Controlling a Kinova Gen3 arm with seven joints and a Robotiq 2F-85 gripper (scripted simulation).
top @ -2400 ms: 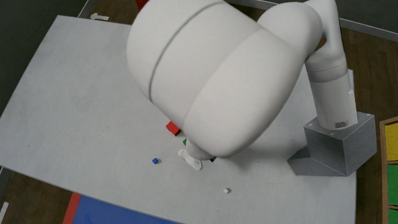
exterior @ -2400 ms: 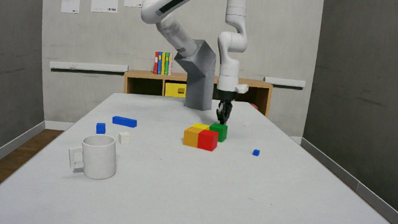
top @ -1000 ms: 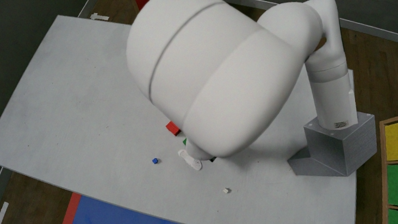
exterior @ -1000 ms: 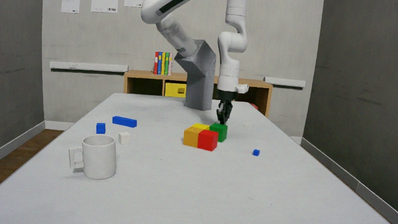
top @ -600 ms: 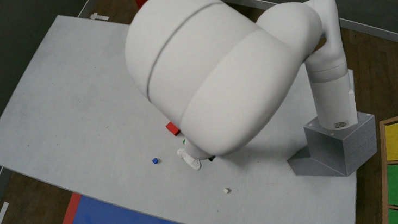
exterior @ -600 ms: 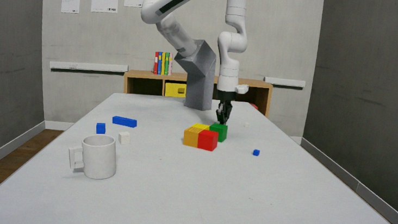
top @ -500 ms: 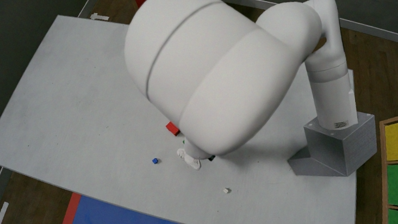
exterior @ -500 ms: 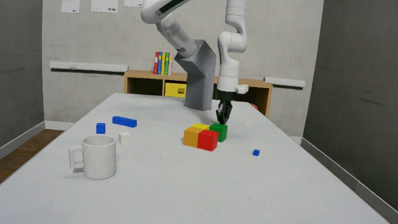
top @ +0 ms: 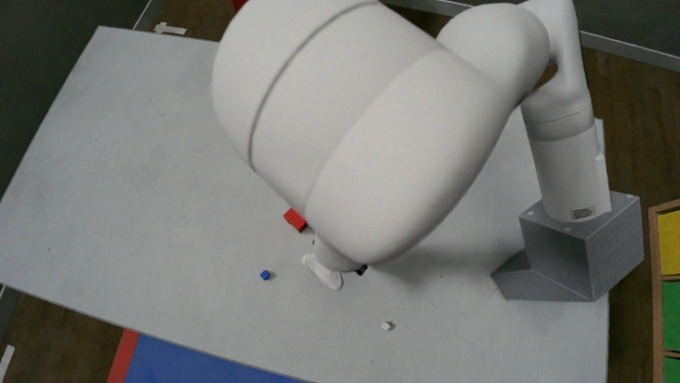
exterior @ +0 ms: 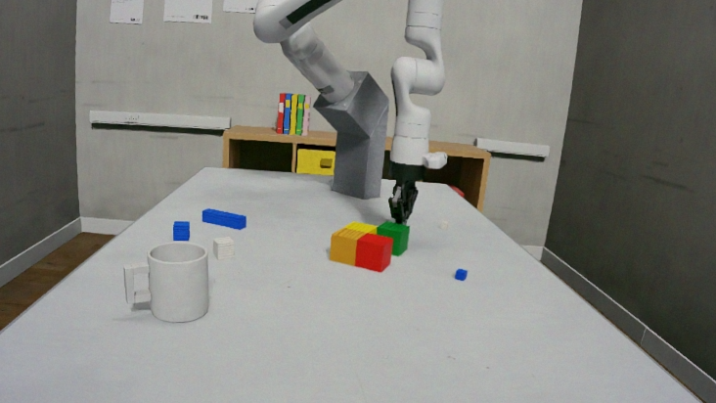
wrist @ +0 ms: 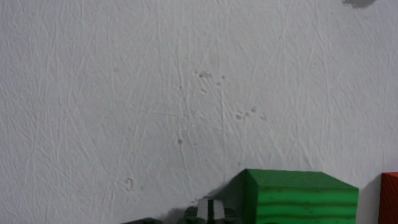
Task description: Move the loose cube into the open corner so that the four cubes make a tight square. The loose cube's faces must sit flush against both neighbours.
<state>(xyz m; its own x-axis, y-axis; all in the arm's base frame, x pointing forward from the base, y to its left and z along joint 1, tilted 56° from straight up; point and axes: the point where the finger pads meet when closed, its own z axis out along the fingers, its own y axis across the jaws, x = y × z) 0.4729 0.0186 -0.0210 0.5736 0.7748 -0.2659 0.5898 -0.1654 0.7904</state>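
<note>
The green cube lies 3 cm to the right of my hand, 3 cm ahead of it and 1 cm below it. Round my hand: yellow cube: 10 cm to the right, 3 cm ahead, 1 cm below; then red cube: 10 cm to the right, 10 cm ahead, 1 cm below; then orange cube: 14 cm to the right, 7 cm ahead, 1 cm below.
</note>
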